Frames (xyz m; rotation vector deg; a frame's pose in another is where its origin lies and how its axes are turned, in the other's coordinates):
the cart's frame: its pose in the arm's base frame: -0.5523 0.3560 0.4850 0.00 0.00 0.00
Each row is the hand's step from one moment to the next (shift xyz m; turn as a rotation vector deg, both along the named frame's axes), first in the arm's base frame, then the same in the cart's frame.
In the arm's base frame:
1: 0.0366 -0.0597 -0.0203 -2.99 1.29 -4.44
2: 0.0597 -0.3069 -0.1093 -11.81 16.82 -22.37
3: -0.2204 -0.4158 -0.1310 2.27 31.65 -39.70
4: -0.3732 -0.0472 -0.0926 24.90 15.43 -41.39
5: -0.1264 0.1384 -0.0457 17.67 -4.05 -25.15
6: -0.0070 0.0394 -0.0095 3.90 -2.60 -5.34
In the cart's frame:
1: 0.0366 -0.0597 -0.0203 -2.99 1.29 -4.44
2: 0.0597 -0.3069 -0.1093 -11.81 16.82 -22.37
3: -0.2204 -0.4158 -0.1310 2.27 31.65 -39.70
4: -0.3732 -0.0472 -0.0926 24.90 15.43 -41.39
5: -0.1264 0.1384 -0.0457 17.67 -4.05 -25.15
6: -0.0070 0.0394 -0.0095 3.90 -2.60 -5.34

